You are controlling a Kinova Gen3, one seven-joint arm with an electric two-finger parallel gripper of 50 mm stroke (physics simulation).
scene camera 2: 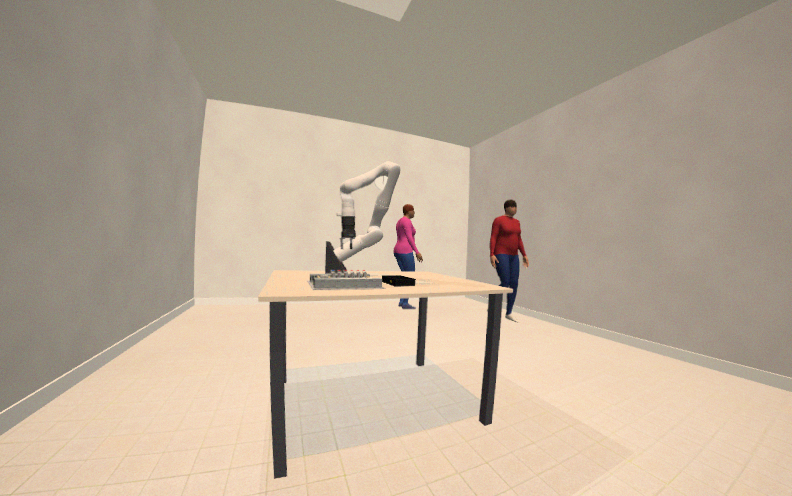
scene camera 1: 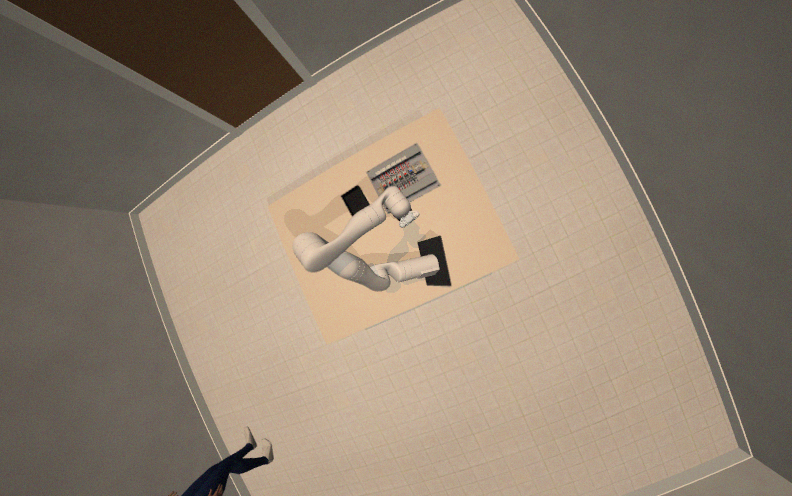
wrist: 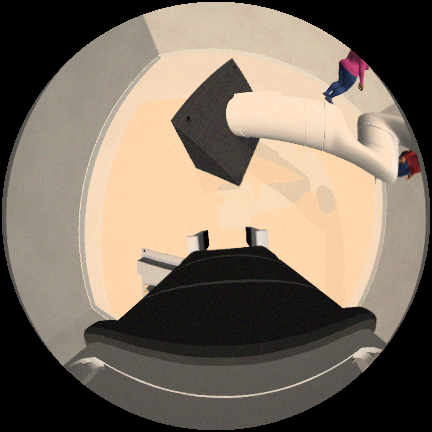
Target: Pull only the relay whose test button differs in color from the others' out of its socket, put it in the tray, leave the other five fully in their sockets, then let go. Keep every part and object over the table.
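Seen in the pictures: gripper, fingertip midpoint: (scene camera 2: 346, 249) (wrist: 226, 236); arm's base, link origin: (scene camera 2: 337, 256) (scene camera 1: 433, 263) (wrist: 239, 116).
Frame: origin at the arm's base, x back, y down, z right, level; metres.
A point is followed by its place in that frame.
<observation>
My gripper (scene camera 2: 346, 244) @(z -0.010, x -0.236, y -0.052 m) (wrist: 226, 236) @(z -0.010, x -0.236, y -0.052 m) is open with nothing between its fingers. It points down, high above the table, on the arm-base side of the relay panel. The grey relay panel (scene camera 1: 430, 184) @(z 0.161, x -0.371, y 0.094 m) (scene camera 2: 350, 283) (wrist: 159, 269) @(z 0.127, x -0.375, y 0.070 m) lies on the table, partly hidden by my gripper body in the wrist view. A row of relays (scene camera 1: 397, 177) @(z 0.031, x -0.468, y 0.045 m) (scene camera 2: 349, 273) @(z 0.023, x -0.477, y 0.058 m) stands on it, with small red and other coloured spots; single test buttons are too small to tell apart. The black tray (scene camera 1: 345, 199) @(z -0.287, x -0.524, y 0.108 m) (scene camera 2: 398, 281) @(z -0.200, x -0.551, y 0.088 m) lies beside the panel. Its interior looks dark in the overhead view, and the arm passes close to its near corner.
The dark arm base block (scene camera 1: 442, 257) @(z 0.053, x -0.010, y -0.076 m) (scene camera 2: 332, 257) @(z 0.049, x -0.111, y 0.002 m) (wrist: 215, 120) @(z 0.039, x -0.054, y -0.039 m) stands near one long edge of the table (scene camera 1: 467, 222) @(z 0.243, x -0.110, y 0.113 m) (scene camera 2: 455, 283) @(z -0.568, x -0.496, y 0.113 m). The raised arm link (scene camera 1: 356, 224) @(z -0.121, x -0.220, y -0.512 m) arches above the table. A person in pink (scene camera 2: 405, 236) and one in red (scene camera 2: 507, 236) stand beyond the table.
</observation>
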